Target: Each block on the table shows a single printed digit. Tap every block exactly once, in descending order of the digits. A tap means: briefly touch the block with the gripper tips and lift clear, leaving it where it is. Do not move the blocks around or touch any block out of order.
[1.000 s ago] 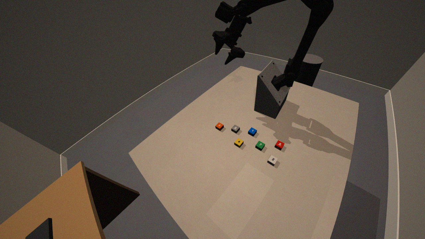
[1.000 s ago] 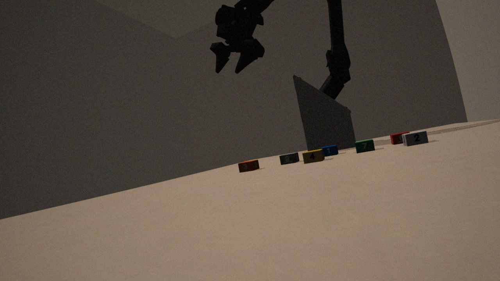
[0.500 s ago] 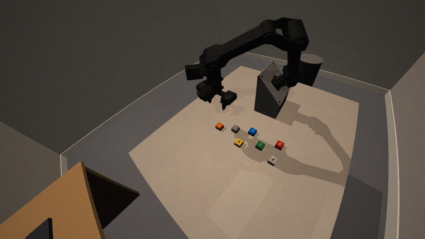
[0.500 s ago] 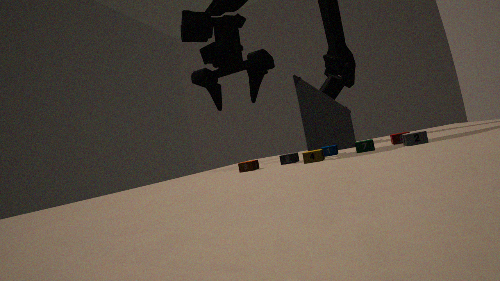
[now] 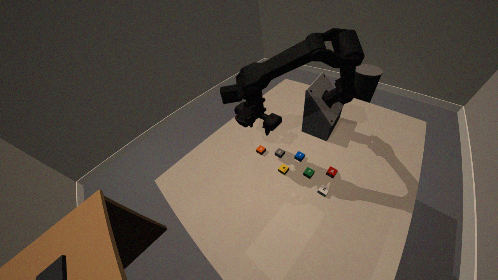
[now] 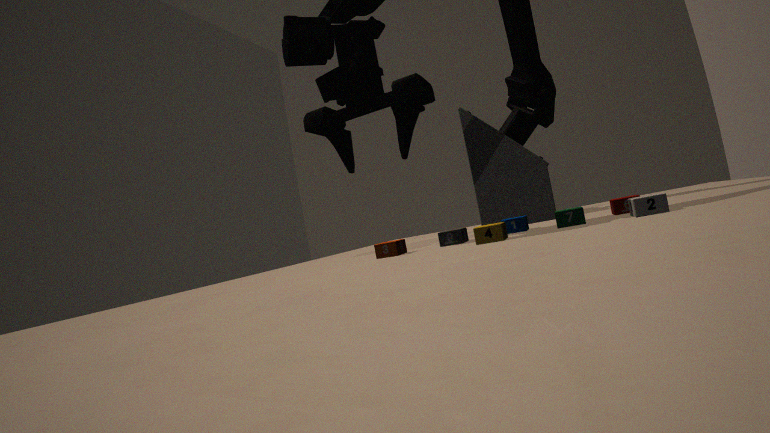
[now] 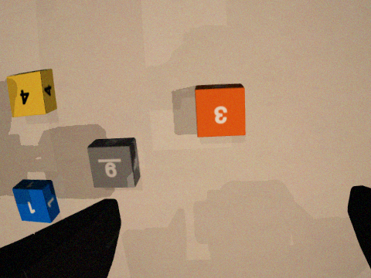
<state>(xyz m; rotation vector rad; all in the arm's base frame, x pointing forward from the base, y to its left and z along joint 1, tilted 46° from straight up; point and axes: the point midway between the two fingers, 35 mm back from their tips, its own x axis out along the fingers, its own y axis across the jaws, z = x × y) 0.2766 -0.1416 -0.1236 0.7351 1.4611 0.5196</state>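
The grey 9 block is 2 cm behind my gripper tip, 8 cm to the left of it and 12 cm below it. The rest, counted from my gripper tip: yellow 4 block 5 cm ahead, 14 cm to the left, 12 cm below; then blue 1 block 4 cm behind, 17 cm to the left, 12 cm below; then orange 3 block 1 cm ahead, 12 cm below.
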